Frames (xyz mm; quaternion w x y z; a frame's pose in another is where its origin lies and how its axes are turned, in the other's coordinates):
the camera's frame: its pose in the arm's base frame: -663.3 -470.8 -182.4 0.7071 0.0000 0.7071 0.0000
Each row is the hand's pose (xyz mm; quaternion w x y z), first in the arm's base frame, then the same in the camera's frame.
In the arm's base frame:
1: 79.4 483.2 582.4 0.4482 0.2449 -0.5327 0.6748
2: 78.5 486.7 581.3 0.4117 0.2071 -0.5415 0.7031
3: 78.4 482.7 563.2 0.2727 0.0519 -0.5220 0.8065
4: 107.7 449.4 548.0 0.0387 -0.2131 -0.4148 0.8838
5: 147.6 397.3 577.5 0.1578 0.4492 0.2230 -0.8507
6: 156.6 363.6 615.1 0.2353 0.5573 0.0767 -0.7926
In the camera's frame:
1: -764.8 954.0 742.7 0.0598 0.3040 0.6936 -0.6503
2: -763.7 957.5 741.8 0.0918 0.3507 0.6740 -0.6436
3: -745.6 953.5 741.7 0.1763 0.5336 0.5619 -0.6070
4: -730.4 920.2 771.0 0.2659 0.7756 0.3207 -0.4742
5: -759.9 868.1 810.9 0.2693 0.9191 0.0461 -0.2839
6: -797.5 834.4 819.9 0.2206 0.9545 -0.1121 -0.1664

